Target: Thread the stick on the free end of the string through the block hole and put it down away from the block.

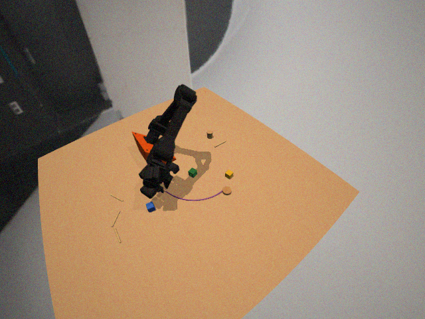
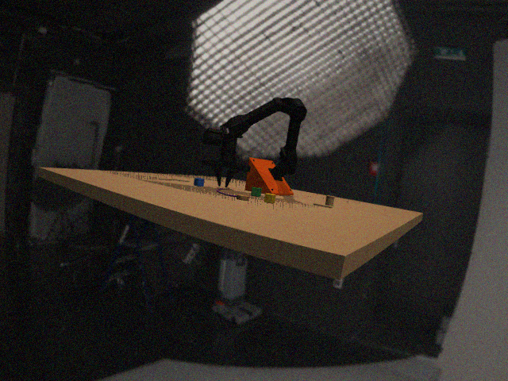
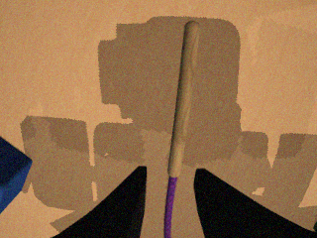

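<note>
Now: gripper tip 2 cm past the thin wooden stick and 1 cm above it. The rest, counted from my gripper tip: round wooden button 16 cm ahead, 23 cm to the left; then blue cube 5 cm ahead, 9 cm to the right, 1 cm above; then green cube 1 cm behind, 16 cm to the left, 1 cm above.
</note>
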